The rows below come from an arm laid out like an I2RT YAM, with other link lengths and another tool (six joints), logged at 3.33 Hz.
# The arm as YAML. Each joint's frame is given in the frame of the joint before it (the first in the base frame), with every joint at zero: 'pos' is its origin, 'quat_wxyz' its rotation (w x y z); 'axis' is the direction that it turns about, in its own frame. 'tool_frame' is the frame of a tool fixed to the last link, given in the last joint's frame.
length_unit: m
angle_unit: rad
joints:
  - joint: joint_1
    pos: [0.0, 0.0, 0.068]
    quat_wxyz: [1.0, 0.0, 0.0, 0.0]
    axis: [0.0, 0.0, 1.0]
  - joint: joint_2
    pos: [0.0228, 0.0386, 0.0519]
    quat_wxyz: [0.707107, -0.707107, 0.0, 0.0]
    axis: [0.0, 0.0, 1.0]
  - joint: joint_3
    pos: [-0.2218, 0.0, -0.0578]
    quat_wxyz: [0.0, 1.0, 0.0, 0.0]
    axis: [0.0, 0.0, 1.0]
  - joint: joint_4
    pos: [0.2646, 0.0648, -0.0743]
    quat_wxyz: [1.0, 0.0, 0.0, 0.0]
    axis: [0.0, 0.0, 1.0]
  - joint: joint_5
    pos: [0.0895, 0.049, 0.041]
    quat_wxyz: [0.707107, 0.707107, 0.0, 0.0]
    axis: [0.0, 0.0, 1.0]
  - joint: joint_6
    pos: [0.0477, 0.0, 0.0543]
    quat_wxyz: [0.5, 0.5, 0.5, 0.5]
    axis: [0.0, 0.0, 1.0]
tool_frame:
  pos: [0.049, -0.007, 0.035]
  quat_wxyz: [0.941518, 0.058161, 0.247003, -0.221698]
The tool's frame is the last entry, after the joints.
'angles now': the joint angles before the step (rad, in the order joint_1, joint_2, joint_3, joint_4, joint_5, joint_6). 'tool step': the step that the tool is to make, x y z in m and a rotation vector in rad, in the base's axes. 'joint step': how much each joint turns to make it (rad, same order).
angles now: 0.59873, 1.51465, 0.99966, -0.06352, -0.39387, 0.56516
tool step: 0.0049, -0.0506, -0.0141, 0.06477, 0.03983, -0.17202
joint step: -0.11879, -0.08797, -0.14228, 0.09167, 0.00483, 0.10024
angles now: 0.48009, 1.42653, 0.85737, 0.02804, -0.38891, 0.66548
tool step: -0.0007, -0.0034, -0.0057, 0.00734, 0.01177, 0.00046
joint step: -0.01106, 0.00047, -0.01805, 0.01317, -0.01602, 0.00458
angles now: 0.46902, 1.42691, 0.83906, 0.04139, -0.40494, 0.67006
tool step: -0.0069, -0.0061, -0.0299, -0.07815, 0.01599, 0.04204
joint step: -0.00194, 0.03598, -0.05249, 0.00606, -0.00193, -0.08318
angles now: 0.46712, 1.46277, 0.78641, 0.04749, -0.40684, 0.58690
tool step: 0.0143, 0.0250, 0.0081, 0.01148, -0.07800, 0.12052
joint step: 0.02890, 0.07666, 0.07266, 0.04403, -0.06035, -0.08131
